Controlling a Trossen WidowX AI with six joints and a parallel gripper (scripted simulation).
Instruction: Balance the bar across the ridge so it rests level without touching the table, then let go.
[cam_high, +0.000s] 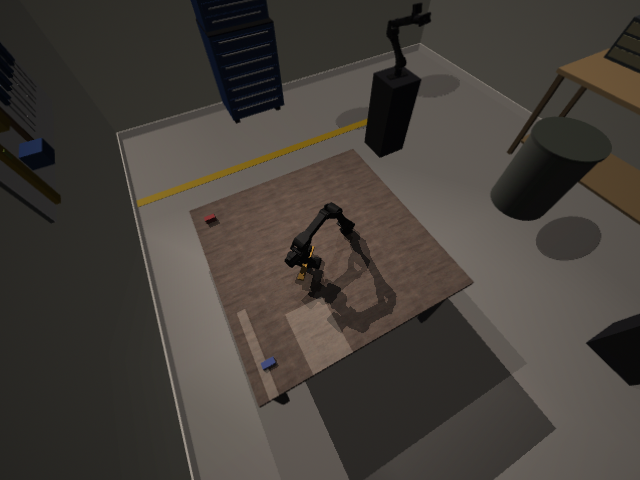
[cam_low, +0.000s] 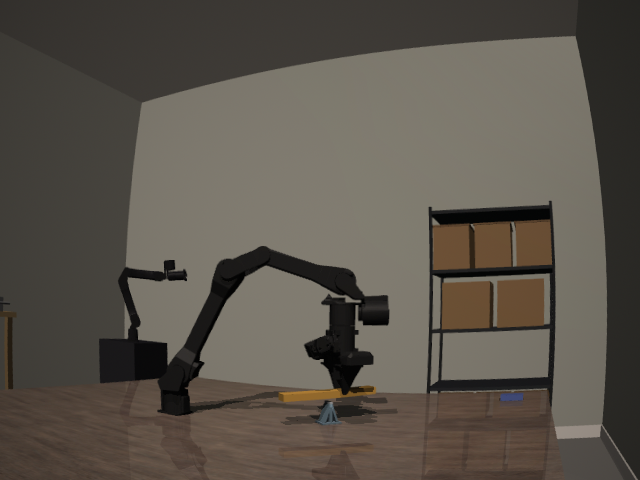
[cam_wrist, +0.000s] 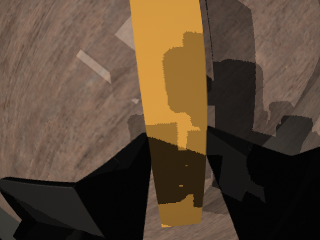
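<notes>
My gripper tip is now 2 cm past the orange bar and 2 cm to the left of it. The rest, counted from my gripper tip: blue block: 38 cm ahead, 36 cm to the left, 6 cm below; then red block: 38 cm ahead, 64 cm to the right, 5 cm below.
</notes>
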